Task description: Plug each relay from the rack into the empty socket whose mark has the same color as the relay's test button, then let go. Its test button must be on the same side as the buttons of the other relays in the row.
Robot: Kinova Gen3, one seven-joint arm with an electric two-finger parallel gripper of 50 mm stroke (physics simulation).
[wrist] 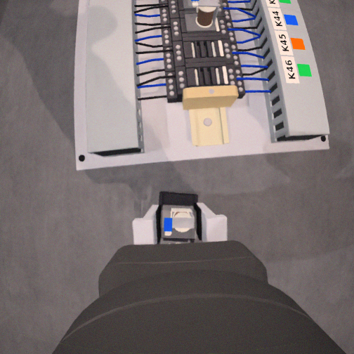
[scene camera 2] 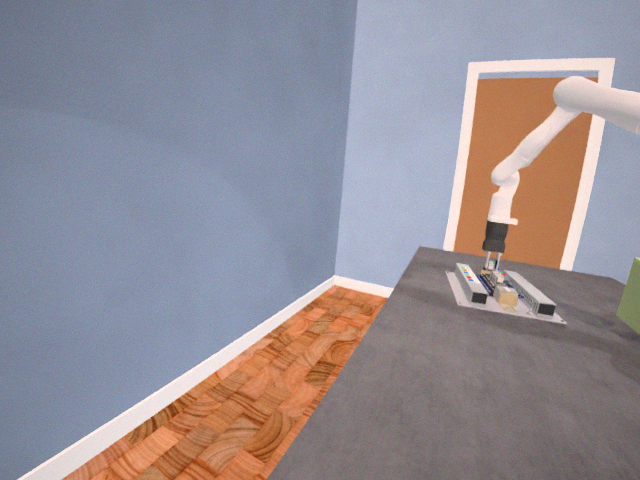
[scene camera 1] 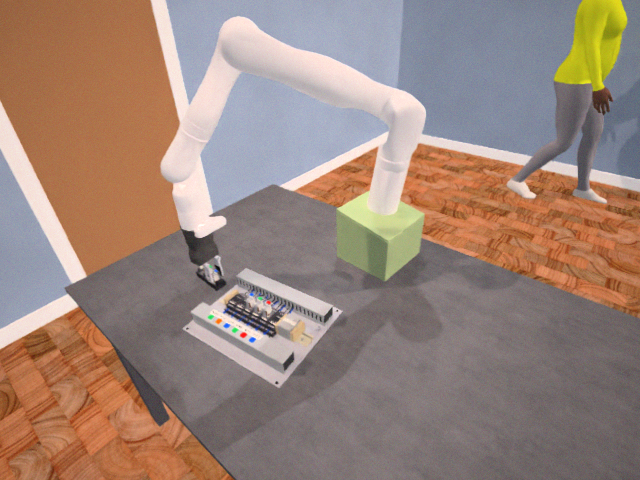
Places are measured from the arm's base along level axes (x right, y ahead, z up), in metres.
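Pixels of known places: gripper, fingertip midpoint: [scene camera 2: 491,268] [scene camera 1: 216,278]; arm's base, link origin: [scene camera 1: 382,206].
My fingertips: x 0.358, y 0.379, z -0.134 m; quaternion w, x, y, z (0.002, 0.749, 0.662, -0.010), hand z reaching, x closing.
For each thing: its top centre in the pictures, then the offset to it from my fingertips.
- black rack, top centre: [scene camera 1: 209,274] dx +0.033, dy -0.009, dz -0.005 m
- green button, top centre: [scene camera 1: 210,266] dx +0.031, dy -0.016, dz +0.021 m
- blue mark, top centre: [scene camera 1: 252,339] dx -0.248, dy +0.144, dz +0.016 m
My gripper [scene camera 1: 211,270] [scene camera 2: 493,262] [wrist: 177,216] is shut on the relay with the blue test button [wrist: 182,220], which sits at the black rack [scene camera 1: 217,284] [wrist: 178,198]; its button faces left in the wrist view. A green button [scene camera 1: 210,266] shows beside it in scene camera 1. In the wrist view, the socket by green mark K46 [wrist: 304,70] and the socket by orange mark K45 [wrist: 298,43] are empty. The relay by blue mark K44 [wrist: 291,20] has its button on the left. Scene camera 1 shows relays with blue, green and red buttons in the row; a blue mark [scene camera 1: 252,339] is at the far end.
Two grey wire ducts [scene camera 1: 284,294] [scene camera 1: 242,338] flank the socket row on the light panel [wrist: 165,157]. A beige end stop [wrist: 210,98] closes the row on the rack side. The green base block [scene camera 1: 379,240] stands on the dark table. A person [scene camera 1: 589,77] stands beyond the table.
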